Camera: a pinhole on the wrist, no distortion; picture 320 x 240 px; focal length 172.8 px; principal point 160.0 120.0 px. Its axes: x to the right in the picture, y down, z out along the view. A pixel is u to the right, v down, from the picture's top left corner.
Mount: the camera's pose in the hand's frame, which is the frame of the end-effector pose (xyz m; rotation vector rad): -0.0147 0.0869 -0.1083 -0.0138 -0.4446 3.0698
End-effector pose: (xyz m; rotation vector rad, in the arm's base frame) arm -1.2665 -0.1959 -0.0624 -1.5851 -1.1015 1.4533
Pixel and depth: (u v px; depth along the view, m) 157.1 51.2 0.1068
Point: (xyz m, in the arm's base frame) -1.2606 -0.2455 -0.1471
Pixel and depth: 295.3 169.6 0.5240
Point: -1.6392 -0.5423 0.2397
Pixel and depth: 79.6 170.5 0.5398
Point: -1.6562 0.0806 0.0172
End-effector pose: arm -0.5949 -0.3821 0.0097 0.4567 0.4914 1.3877
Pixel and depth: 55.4 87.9 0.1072
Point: -0.6480 -0.3238 0.0490
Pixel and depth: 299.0 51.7 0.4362
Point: -0.5454 -0.7321 0.4056
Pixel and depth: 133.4 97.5 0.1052
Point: -0.6531 -0.3727 0.0468
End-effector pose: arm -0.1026 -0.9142 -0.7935 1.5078 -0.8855 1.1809
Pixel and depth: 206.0 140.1 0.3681
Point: -0.0258 -1.1288 -0.9321
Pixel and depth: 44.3 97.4 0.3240
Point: -0.0234 -1.1239 -0.6030
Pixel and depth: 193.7 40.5 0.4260
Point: -0.1874 -1.3000 -0.8601
